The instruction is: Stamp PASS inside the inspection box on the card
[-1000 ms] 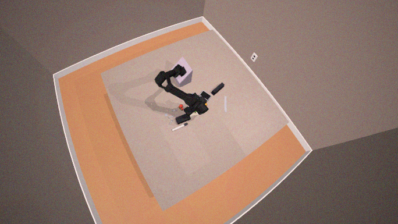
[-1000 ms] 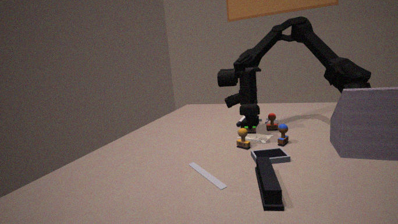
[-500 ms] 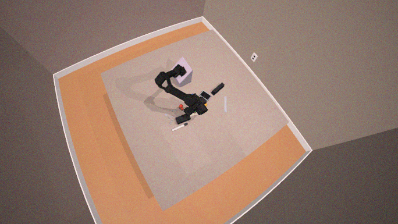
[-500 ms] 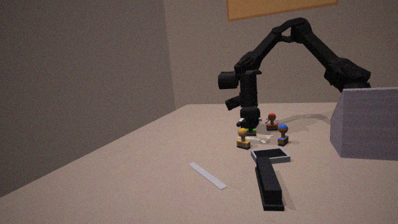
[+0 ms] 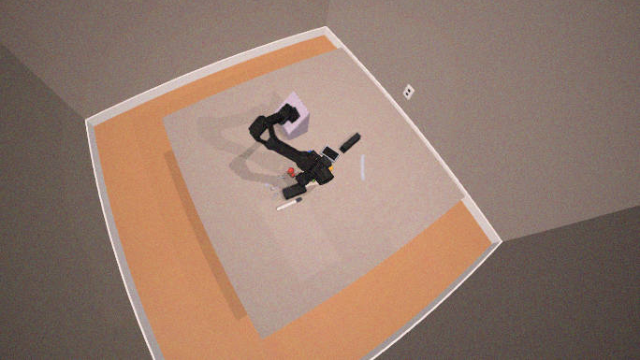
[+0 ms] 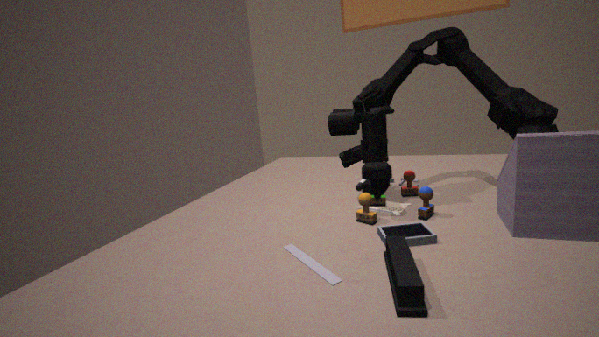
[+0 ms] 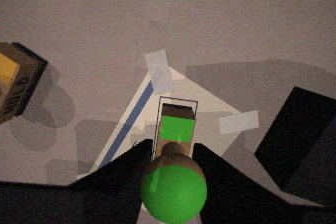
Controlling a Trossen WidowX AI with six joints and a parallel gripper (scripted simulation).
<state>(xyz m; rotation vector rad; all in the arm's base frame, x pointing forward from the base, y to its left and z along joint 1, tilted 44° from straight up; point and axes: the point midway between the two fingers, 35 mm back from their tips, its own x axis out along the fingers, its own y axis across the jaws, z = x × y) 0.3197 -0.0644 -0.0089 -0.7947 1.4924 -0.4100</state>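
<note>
Right now the green stamp is right at my gripper tip. The rest, counted from my gripper tip: orange stamp 10 cm to the left; then card 2 cm below, 2 cm behind; then red stamp 9 cm to the right, 7 cm behind.
</note>
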